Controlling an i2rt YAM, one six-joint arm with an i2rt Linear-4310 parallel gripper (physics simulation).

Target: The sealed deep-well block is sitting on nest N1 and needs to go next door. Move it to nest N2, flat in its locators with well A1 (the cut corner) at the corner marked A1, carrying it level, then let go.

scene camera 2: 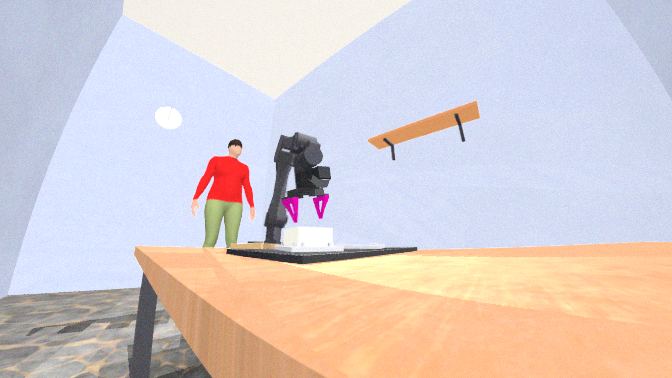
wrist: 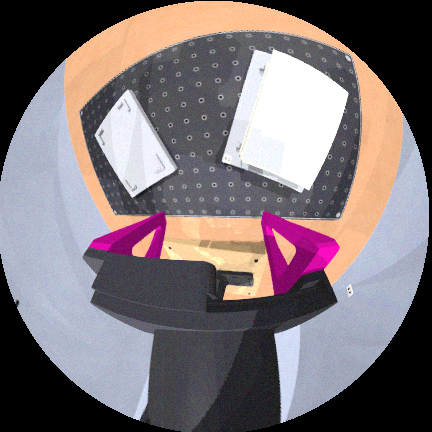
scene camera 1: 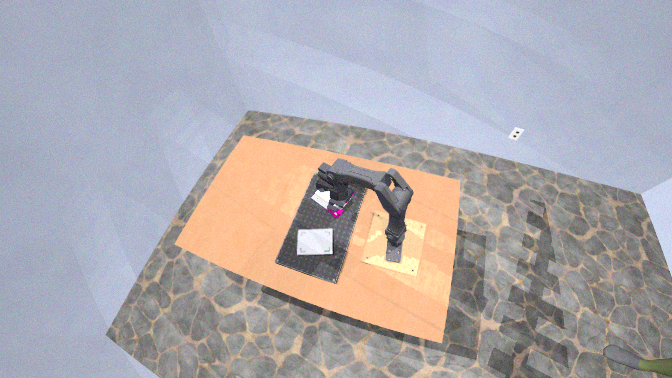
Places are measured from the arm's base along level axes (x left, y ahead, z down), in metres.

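Pixels of known places: gripper, fingertip midpoint: (scene camera 2: 308, 220) (wrist: 213, 216) (scene camera 1: 341, 209); arm's base, link origin: (scene camera 2: 272, 246) (wrist: 217, 275) (scene camera 1: 394, 240).
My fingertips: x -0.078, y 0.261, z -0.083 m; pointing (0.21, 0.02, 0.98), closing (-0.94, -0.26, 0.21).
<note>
For each thing: its middle in the pictures, then the offset to it from my fingertips. Level surfaces: height alone.
- sealed deep-well block, body centre: (wrist: 293, 118) (scene camera 2: 306, 237) (scene camera 1: 330, 195) dx -0.095, dy +0.074, dz +0.055 m
- nest N1, body centre: (wrist: 287, 119) (scene camera 2: 306, 246) (scene camera 1: 330, 197) dx -0.095, dy +0.074, dz +0.077 m
- Nest N2, body centre: (wrist: 126, 146) (scene camera 2: 358, 245) (scene camera 1: 314, 241) dx +0.143, dy +0.102, dz +0.079 m
- black perforated board, body centre: (wrist: 189, 128) (scene camera 2: 337, 251) (scene camera 1: 323, 221) dx +0.033, dy +0.086, dz +0.094 m
- wooden table, surface height: dz +0.101 m
The sealed deep-well block (scene camera 2: 308, 235) (wrist: 300, 120) is a white box sitting on nest N1 (scene camera 2: 285, 248) (wrist: 241, 112), a pale plate with a small label at one corner. In scene camera 1 the arm hides much of them. Nest N2 (scene camera 1: 315, 242) (scene camera 2: 367, 246) (wrist: 135, 145) is a pale plate with dark corner locators and bears no block. Which of its corners is marked A1 cannot be read. My gripper (scene camera 1: 343, 204) (scene camera 2: 308, 220) (wrist: 213, 216) has magenta fingers, open and empty. It hangs above the block's height in scene camera 2; the wrist view shows the block beyond and right of the fingertips.
Both nests stand on a black perforated board (scene camera 1: 295, 257) (scene camera 2: 300, 259) (wrist: 200, 117) on the wooden table (scene camera 1: 225, 200) (scene camera 2: 450, 310). The arm's base stands on a light wooden plate (scene camera 1: 375, 250) beside the board. A person (scene camera 2: 227, 180) stands behind the table. A wall shelf (scene camera 2: 425, 126) is farther back.
</note>
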